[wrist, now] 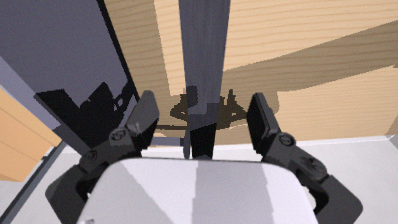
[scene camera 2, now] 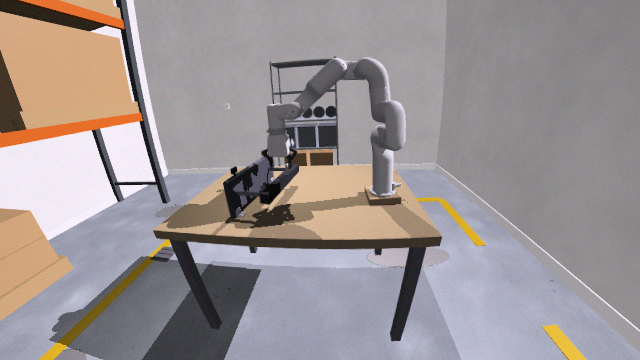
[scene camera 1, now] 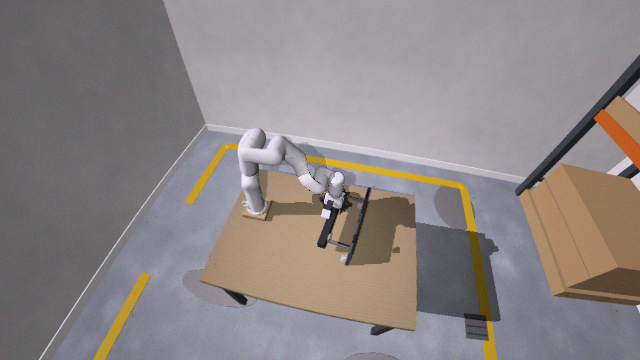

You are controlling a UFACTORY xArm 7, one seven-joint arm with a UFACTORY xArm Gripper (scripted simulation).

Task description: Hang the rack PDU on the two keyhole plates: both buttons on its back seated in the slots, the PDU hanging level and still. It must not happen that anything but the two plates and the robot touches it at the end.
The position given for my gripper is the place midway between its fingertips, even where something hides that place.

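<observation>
There is a panel (wrist: 74, 63) that I can see. My gripper (scene camera 2: 281, 168) is visible to me too, and the wrist view has that same gripper at (wrist: 202, 103).
</observation>
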